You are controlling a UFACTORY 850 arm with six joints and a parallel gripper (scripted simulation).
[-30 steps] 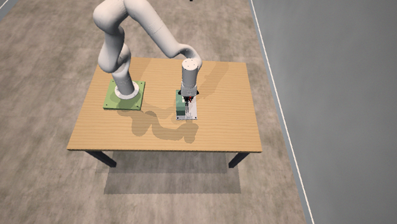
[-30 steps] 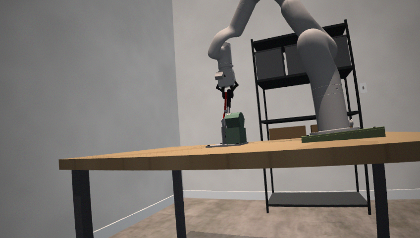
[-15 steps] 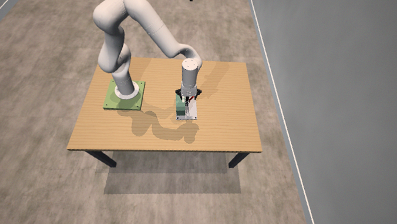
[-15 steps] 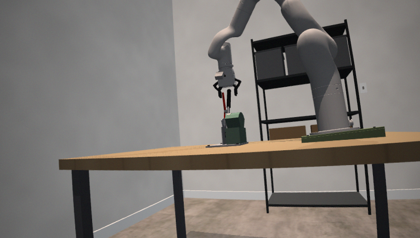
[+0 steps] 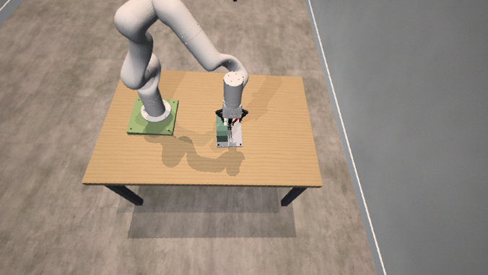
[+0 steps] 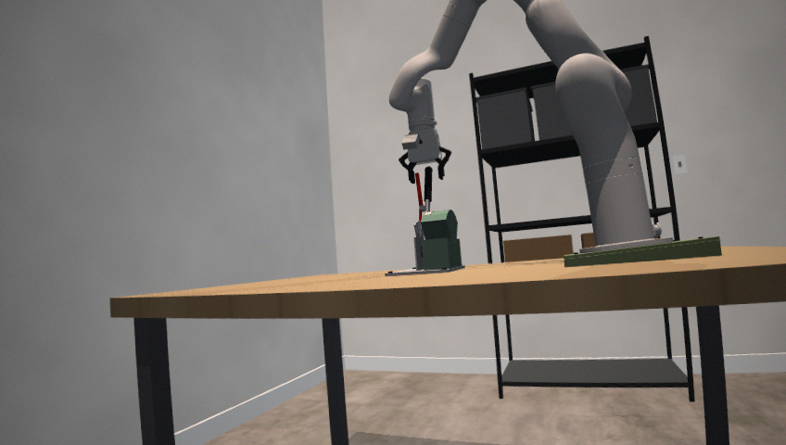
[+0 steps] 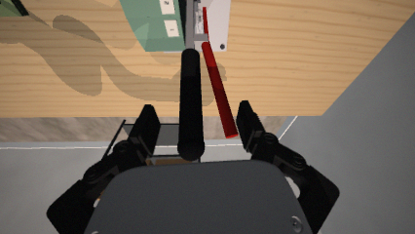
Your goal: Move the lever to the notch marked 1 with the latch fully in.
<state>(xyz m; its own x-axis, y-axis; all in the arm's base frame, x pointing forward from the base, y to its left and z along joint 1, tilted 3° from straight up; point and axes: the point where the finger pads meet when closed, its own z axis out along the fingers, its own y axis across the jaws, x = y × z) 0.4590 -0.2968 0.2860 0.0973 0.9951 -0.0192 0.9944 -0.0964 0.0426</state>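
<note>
Now: hand 10 cm above the red bar, 4 cm to the right of it and 2 cm short of it.
</note>
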